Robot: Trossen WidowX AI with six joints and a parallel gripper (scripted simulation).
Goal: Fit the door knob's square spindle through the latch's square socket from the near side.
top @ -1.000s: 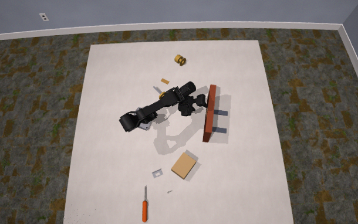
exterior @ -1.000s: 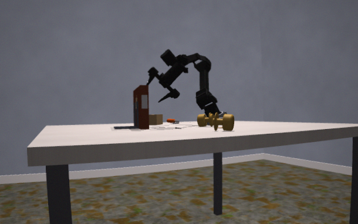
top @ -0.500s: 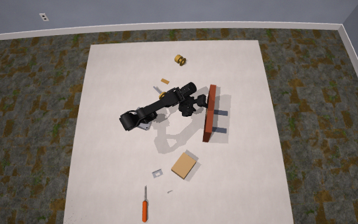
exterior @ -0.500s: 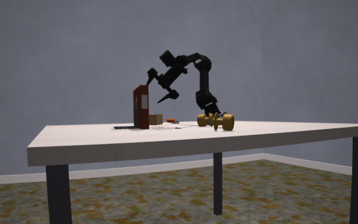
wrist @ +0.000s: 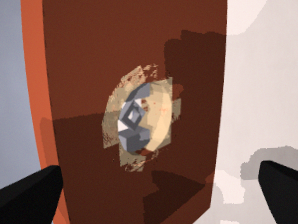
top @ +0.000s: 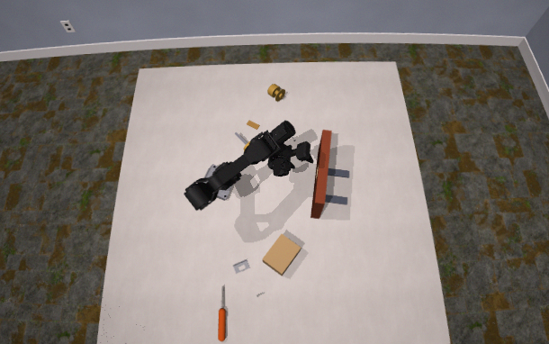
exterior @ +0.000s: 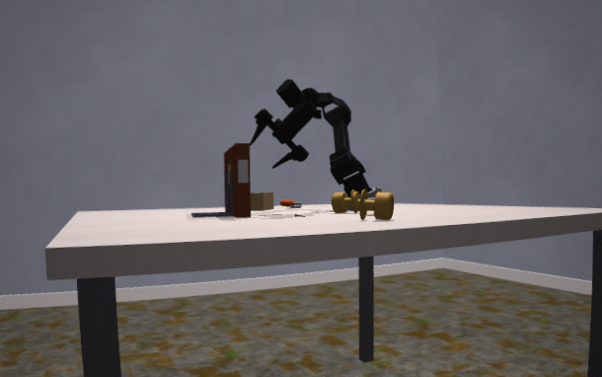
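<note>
My gripper is now 100 mm short of the grey latch socket, 70 mm above it and 10 mm to the left of it. From my hand the other things lie so: red-brown wooden door slab 100 mm ahead, 80 mm below, 10 mm to the right; grey latch plate 140 mm to the left, 120 mm ahead, 70 mm below; tan cardboard box 310 mm to the right, 160 mm below, 60 mm behind.
</note>
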